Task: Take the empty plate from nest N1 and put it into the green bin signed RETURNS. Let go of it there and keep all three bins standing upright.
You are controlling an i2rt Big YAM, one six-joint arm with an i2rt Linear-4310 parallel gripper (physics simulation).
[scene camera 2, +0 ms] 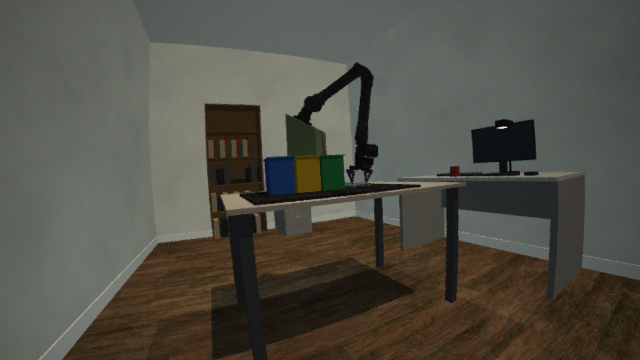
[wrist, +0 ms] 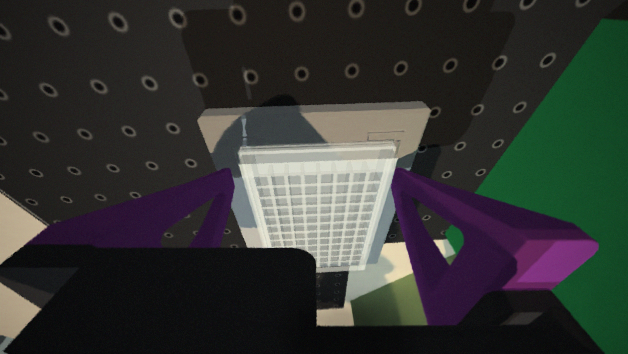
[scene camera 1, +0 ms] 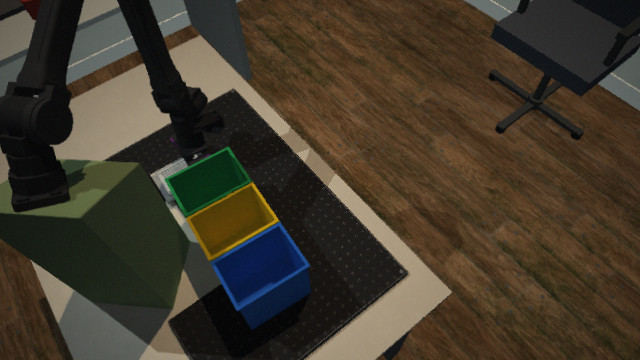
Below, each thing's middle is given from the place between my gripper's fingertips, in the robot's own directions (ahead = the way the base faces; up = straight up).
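The gridded plate [wrist: 325, 198] is 4 cm behind my hand and 1 cm to the right of it. Then there's the pale nest [wrist: 298, 124], which sits 1 cm below my hand, 4 cm behind it and 1 cm to the right of it. The green bin [scene camera 1: 220, 174] is 7 cm above my hand, 1 cm ahead of it and 19 cm to the right of it, and the yellow bin [scene camera 1: 227, 223] is also 7 cm above my hand, but 3 cm ahead of it and 32 cm to the right of it. Going by their middles, the yellow bin is the farthest from my hand of the things named here.
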